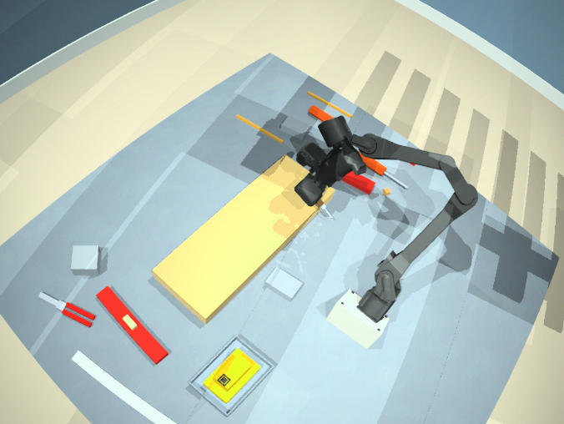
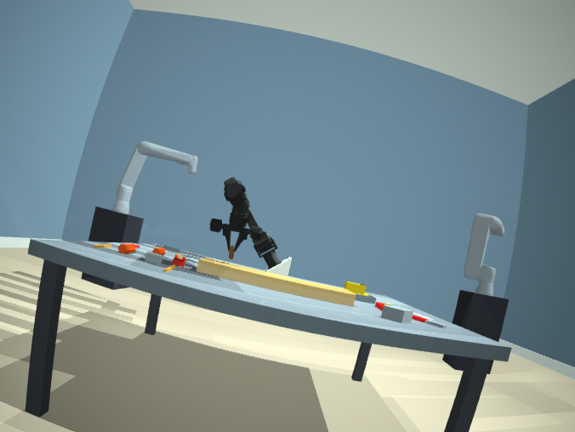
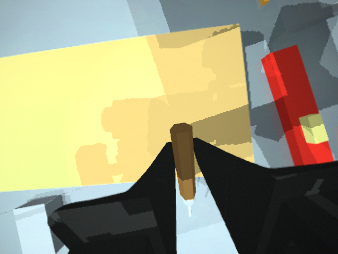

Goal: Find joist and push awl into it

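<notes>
My gripper tip is 50 mm past the awl, 20 mm above it and 10 mm to the left of it. Round my gripper tip: small wooden cube (240 mm to the right, 130 mm behind, 80 mm below); shallow grey tray (470 mm to the left, 230 mm behind, 70 mm below); yellow stud finder (490 mm to the left, 230 mm behind, 40 mm below).
</notes>
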